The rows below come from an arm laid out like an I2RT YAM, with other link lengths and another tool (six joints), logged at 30 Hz.
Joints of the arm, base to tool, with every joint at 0 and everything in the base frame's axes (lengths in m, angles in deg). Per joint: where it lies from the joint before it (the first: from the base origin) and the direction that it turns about. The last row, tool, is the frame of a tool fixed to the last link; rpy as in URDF.
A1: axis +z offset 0 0 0.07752
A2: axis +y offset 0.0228 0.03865 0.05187
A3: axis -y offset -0.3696 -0.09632 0
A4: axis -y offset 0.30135 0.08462 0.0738
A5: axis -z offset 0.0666 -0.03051 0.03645
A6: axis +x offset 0.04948 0 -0.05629
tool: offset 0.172 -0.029 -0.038 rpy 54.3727 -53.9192 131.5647
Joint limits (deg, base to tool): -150..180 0..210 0..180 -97..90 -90..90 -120..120
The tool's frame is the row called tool.
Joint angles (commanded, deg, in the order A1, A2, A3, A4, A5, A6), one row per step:
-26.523 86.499 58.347 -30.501 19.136 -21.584
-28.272 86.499 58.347 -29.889 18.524 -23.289
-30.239 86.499 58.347 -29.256 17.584 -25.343
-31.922 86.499 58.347 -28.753 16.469 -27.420
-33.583 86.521 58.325 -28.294 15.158 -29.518
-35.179 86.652 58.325 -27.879 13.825 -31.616
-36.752 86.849 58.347 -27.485 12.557 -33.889
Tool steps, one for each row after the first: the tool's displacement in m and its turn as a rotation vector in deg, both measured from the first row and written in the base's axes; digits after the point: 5 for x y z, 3 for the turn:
-0.00437 -0.00994 0.00091 -0.318 0.095 -0.054
-0.00913 -0.02041 0.00158 -0.533 0.219 0.132
-0.01267 -0.02868 0.00185 -0.600 0.379 0.723
-0.01596 -0.03621 0.00154 -0.527 0.513 1.470
-0.01895 -0.04336 0.00062 -0.405 0.716 2.305
-0.02199 -0.05069 -0.00038 -0.376 1.062 3.277

